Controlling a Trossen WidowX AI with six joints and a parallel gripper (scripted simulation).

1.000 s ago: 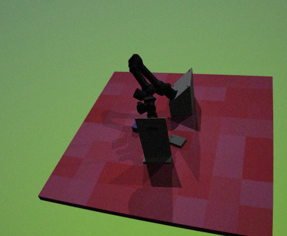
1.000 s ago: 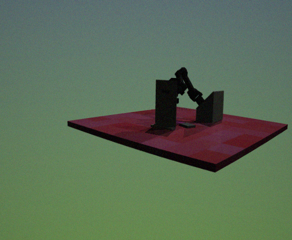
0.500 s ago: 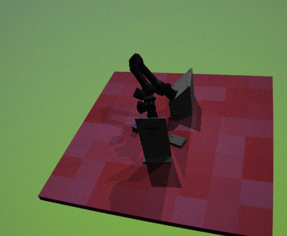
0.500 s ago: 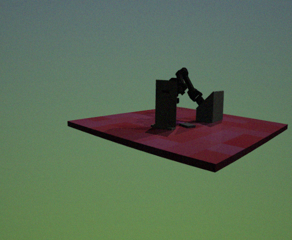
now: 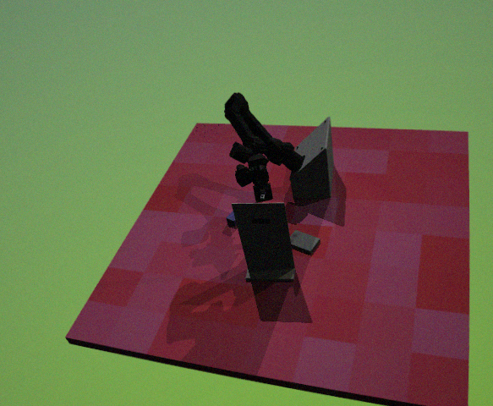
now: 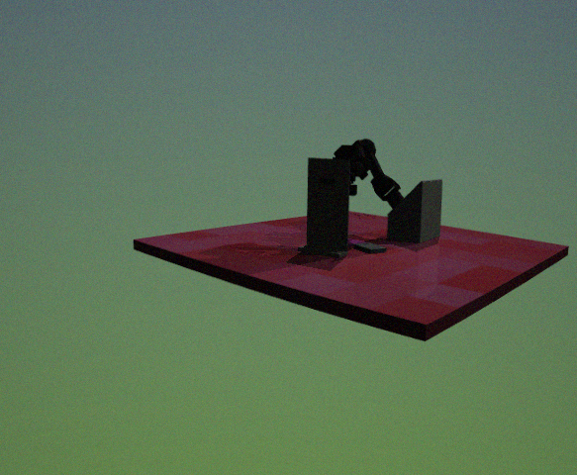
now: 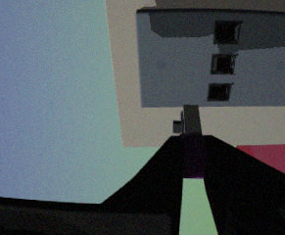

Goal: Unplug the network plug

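Right now my gripper tip is 100 mm past the purple marked square, 60 mm to the left of it and 270 mm above it. From my gripper tip the other things lie so: purple network plug right at my gripper tip; grey upright panel 100 mm ahead, 20 mm to the left, 130 mm below; flat grey slab 60 mm behind, 90 mm to the left, 270 mm below.
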